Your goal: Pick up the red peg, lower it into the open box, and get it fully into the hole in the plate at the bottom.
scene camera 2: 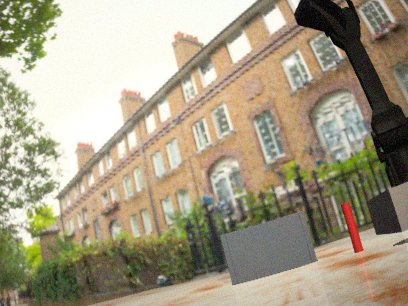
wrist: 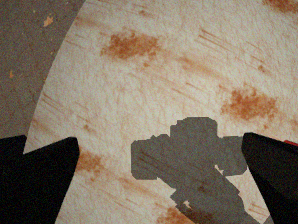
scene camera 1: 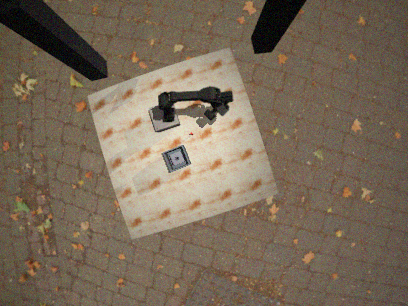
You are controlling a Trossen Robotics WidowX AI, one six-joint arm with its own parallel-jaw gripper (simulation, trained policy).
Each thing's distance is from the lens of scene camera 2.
grey box [scene camera 2: 282, 244]: 0.62 m
